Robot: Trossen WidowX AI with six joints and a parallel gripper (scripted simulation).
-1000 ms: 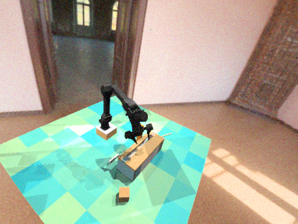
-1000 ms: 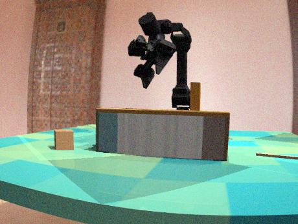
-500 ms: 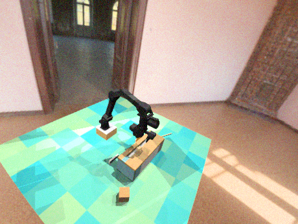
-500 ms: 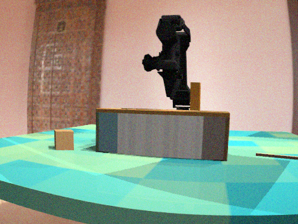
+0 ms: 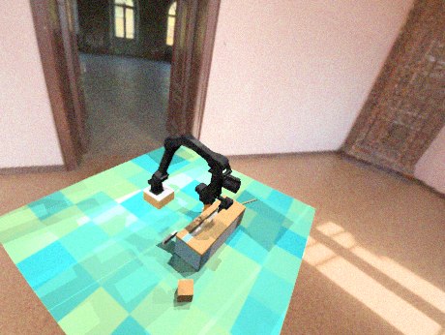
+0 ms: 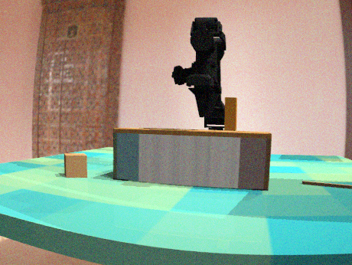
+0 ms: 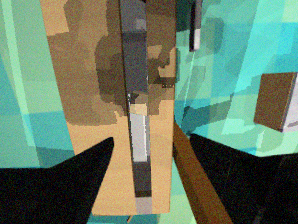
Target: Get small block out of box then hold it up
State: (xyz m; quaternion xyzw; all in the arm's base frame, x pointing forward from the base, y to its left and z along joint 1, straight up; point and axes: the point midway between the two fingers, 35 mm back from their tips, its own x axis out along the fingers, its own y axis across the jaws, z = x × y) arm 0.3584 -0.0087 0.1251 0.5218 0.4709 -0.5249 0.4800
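Right now my gripper tip is 10 mm to the left of the box and 100 mm above it. The rest, counted from my gripper tip: tan block (10 mm ahead, 30 mm to the right, 80 mm below); brown cube (100 mm ahead, 330 mm to the right, 130 mm below); orange bar (50 mm behind, 70 mm to the left, 50 mm below).
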